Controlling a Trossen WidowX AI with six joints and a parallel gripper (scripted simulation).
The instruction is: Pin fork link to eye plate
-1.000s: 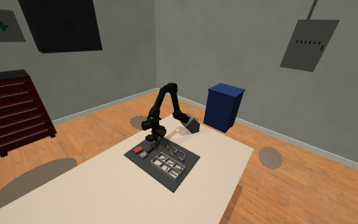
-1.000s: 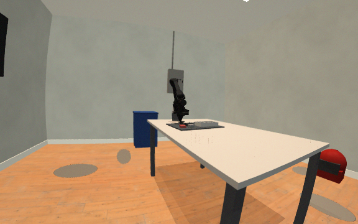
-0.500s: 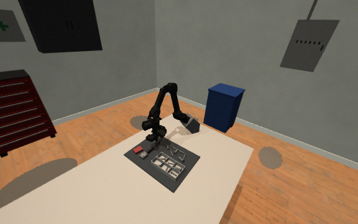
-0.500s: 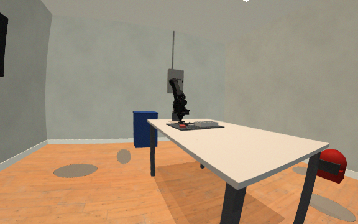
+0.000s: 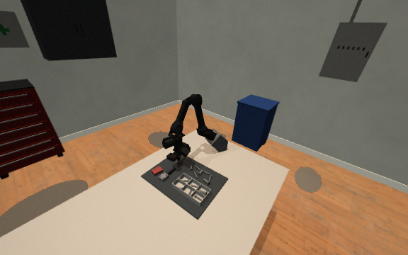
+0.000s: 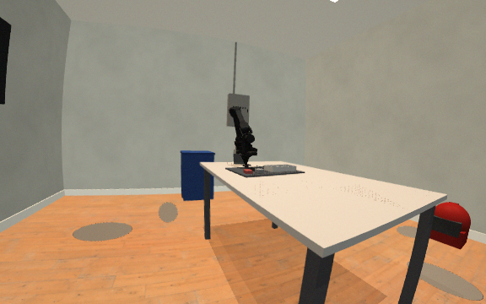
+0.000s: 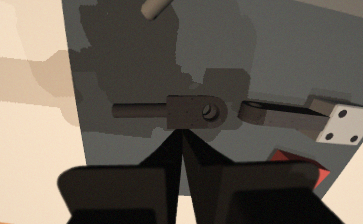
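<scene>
The eye plate is 8 cm ahead of my hand, 2 cm to the left of it and 5 cm below it. From my hand the other things lie so: fork link (1 cm to the left, 5 cm below); then dark mat (7 cm ahead, 12 cm to the left, 7 cm below); then grey block (16 cm ahead, 2 cm to the left, 5 cm below).
</scene>
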